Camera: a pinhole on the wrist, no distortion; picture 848 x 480 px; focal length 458.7 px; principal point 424.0 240.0 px. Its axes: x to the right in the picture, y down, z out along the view. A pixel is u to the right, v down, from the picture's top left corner.
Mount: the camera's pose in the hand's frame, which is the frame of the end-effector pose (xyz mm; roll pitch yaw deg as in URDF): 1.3 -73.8 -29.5 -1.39 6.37 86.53
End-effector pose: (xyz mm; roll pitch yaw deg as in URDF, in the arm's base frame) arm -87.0 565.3 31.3 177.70 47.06 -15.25
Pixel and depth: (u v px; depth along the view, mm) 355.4 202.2 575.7
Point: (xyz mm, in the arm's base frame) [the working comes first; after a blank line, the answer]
In the camera's frame: -86.1 -47.4 575.7

-438.4 738.9 -372.3
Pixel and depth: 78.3 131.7 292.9
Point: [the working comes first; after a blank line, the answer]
In the camera's frame: -220.7 -69.2 292.9

-197.0 856.7 -209.7
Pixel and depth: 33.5 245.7 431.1
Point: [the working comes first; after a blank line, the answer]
In the camera's frame: -367.0 5.4 431.1

-332.6 1017.1 -253.8
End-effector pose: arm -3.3 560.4 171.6 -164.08 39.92 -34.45
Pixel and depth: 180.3 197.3 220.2
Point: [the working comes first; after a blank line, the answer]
In the camera's frame: -117.0 -20.5 220.2

46.5 787.7 50.1
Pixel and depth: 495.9 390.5 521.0
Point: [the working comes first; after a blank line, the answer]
In the camera's frame: 81.7 170.9 521.0

-333.1 856.5 -83.2
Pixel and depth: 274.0 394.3 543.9
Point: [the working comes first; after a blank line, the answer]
In the camera's frame: -177.9 183.0 543.9

-193.8 1074.4 -49.6
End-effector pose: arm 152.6 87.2 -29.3 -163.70 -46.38 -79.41
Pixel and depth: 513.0 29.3 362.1
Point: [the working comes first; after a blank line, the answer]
In the camera's frame: 70.3 -166.3 362.1

280.9 -241.1 -131.1
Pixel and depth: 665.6 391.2 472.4
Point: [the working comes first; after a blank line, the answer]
In the camera's frame: 248.8 155.7 472.4

85.8 -159.2 -452.0
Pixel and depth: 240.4 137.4 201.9
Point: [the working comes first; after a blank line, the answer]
In the camera's frame: -80.8 -45.2 201.9

351.9 -2.6 -95.8
